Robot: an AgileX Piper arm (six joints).
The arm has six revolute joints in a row. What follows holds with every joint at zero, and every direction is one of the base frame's.
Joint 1 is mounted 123 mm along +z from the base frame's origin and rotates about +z.
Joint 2 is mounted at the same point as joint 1 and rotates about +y.
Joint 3 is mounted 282.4 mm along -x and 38.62 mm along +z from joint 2 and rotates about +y.
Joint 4 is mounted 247.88 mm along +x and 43.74 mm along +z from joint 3 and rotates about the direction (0.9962, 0, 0.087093).
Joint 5 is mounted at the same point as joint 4 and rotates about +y.
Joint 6 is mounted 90.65 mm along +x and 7.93 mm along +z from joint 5 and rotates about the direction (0.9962, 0, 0.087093).
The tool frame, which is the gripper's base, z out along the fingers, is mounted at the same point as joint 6; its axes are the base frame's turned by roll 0, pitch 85.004 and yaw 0 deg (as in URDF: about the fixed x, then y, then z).
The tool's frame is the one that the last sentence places.
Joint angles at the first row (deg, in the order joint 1, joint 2, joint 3, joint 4, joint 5, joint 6):
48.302, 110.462, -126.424, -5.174, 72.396, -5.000
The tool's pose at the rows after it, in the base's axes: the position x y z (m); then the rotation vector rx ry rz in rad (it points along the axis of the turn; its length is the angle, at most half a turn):
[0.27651 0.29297 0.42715 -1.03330 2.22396 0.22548]
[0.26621 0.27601 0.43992 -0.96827 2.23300 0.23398]
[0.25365 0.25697 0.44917 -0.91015 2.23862 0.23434]
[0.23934 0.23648 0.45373 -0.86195 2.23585 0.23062]
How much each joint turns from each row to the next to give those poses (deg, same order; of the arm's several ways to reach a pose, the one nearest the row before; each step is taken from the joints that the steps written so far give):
-0.421, -3.136, 1.786, -0.523, 0.057, 2.788
-0.399, -4.067, 3.113, -0.713, -0.042, 2.471
-0.337, -4.906, 4.792, -1.016, -0.712, 2.283
-0.319, -5.652, 6.456, -1.147, -1.733, 1.915

